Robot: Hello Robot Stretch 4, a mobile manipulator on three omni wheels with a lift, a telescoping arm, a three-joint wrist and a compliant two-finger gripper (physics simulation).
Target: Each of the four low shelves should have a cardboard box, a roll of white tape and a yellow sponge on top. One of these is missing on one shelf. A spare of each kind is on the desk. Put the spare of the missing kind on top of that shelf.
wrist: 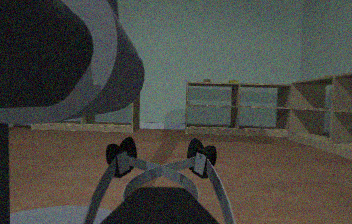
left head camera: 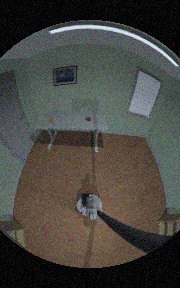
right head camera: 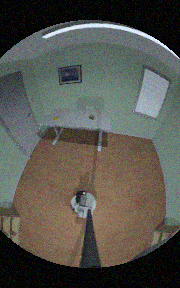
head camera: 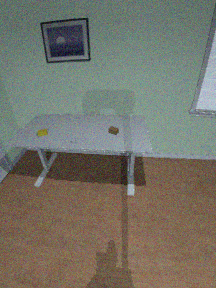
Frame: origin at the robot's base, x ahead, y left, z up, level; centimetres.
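Where they show: gripper, between the fingertips: (wrist: 162,150) (left head camera: 84,214) (right head camera: 75,211).
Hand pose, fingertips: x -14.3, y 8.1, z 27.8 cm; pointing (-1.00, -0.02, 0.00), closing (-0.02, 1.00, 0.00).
Each offset is from my fingertips to the centre of the thing. "spot": to the spot under its first point. Level surfaces: height alone.
The desk {dz +41.5 cm} (head camera: 80,137) (left head camera: 70,121) (right head camera: 75,120) stands against the far wall. A yellow sponge {dx +156.8, dy +73.9, dz +43.8 cm} (head camera: 42,132) (left head camera: 51,121) (right head camera: 56,118) lies on its left part, and a brown cardboard box {dx +162.0, dy -4.6, dz +44.0 cm} (head camera: 114,130) (left head camera: 88,119) (right head camera: 91,117) on its right part. The white tape roll cannot be made out on the pale top. My gripper (wrist: 162,150) is open and empty above the floor, far from the desk. In the wrist view a low shelf (wrist: 234,107) has a small box (wrist: 207,80) and a yellow sponge (wrist: 233,81) on top; tape cannot be made out there.
In the wrist view another low shelf {spot: dx -136.2, dy +128.9, dz +5.3 cm} (wrist: 332,107) stands at the right, and part of one (wrist: 136,115) shows beyond my arm. Low shelves also show at the lower edges of the side head views. A picture (head camera: 66,40) hangs above the desk. A door (right head camera: 22,107) is at the left.
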